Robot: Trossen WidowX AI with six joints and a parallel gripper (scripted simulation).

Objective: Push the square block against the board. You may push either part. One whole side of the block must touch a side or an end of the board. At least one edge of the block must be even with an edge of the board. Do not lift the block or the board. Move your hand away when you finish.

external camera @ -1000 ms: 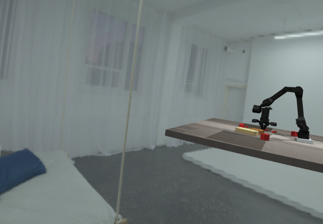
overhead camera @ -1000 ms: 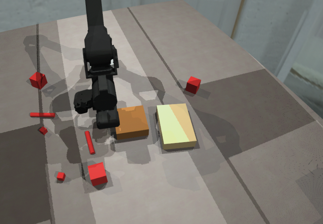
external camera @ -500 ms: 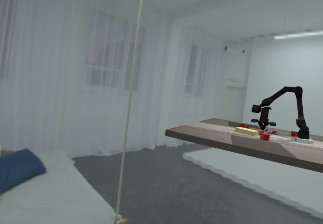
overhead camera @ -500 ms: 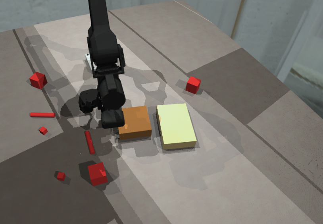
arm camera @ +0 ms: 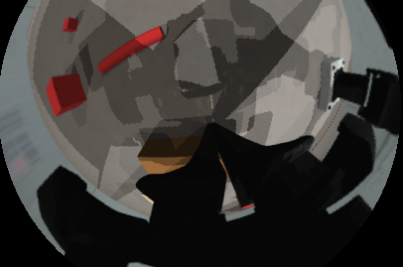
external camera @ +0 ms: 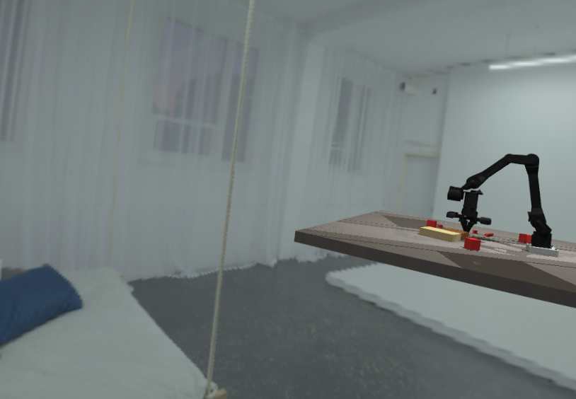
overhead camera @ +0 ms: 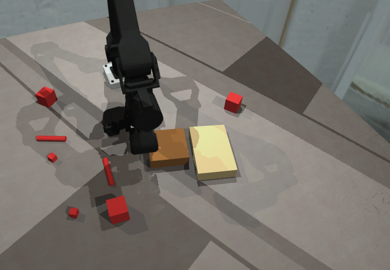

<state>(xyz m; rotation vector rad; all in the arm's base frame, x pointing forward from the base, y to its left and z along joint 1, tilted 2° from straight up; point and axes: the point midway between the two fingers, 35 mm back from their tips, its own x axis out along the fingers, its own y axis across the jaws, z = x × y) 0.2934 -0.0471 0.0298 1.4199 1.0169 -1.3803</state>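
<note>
My gripper tip is 5 cm to the right of the square block, 5 cm short of it and 1 cm below it. Round my gripper tip: board 15 cm to the left, 11 cm ahead, 1 cm above.
</note>
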